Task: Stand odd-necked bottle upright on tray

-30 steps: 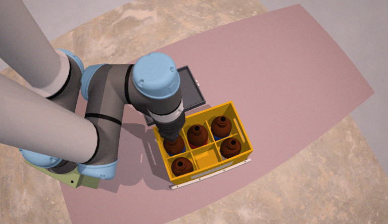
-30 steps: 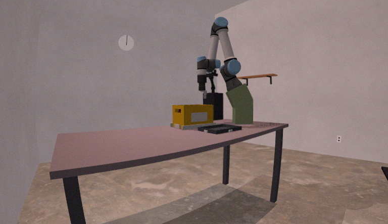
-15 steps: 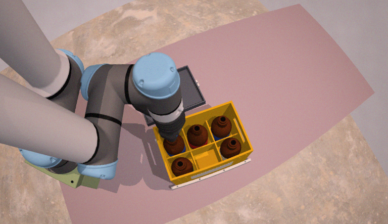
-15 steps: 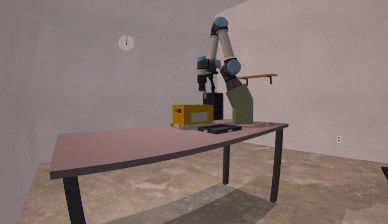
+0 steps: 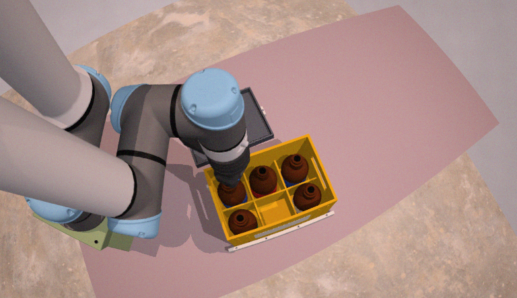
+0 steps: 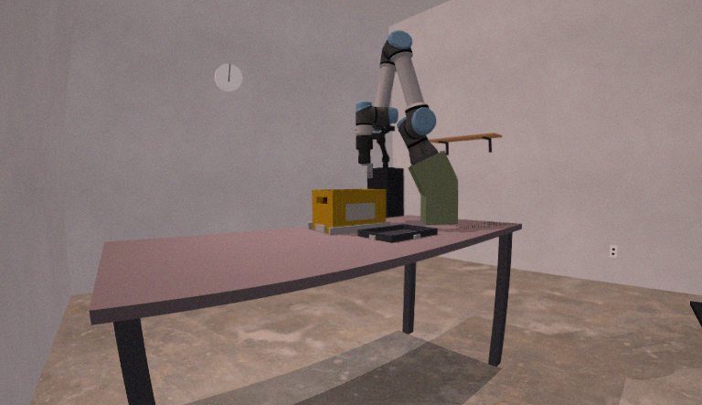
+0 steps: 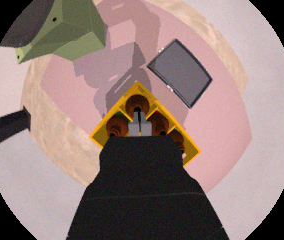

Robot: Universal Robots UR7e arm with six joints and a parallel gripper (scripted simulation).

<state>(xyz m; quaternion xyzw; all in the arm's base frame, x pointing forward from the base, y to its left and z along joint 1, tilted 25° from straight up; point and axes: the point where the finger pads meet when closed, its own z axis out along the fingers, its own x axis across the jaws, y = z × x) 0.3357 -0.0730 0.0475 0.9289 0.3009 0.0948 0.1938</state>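
Now: hand 80 mm short of the crate, 60 mm to the left of it and 160 mm above it. The rest, counted from my hand: glass bottle (150 mm ahead, 120 mm to the right, 160 mm below); dark tray (80 mm ahead, 220 mm to the left, 230 mm below).
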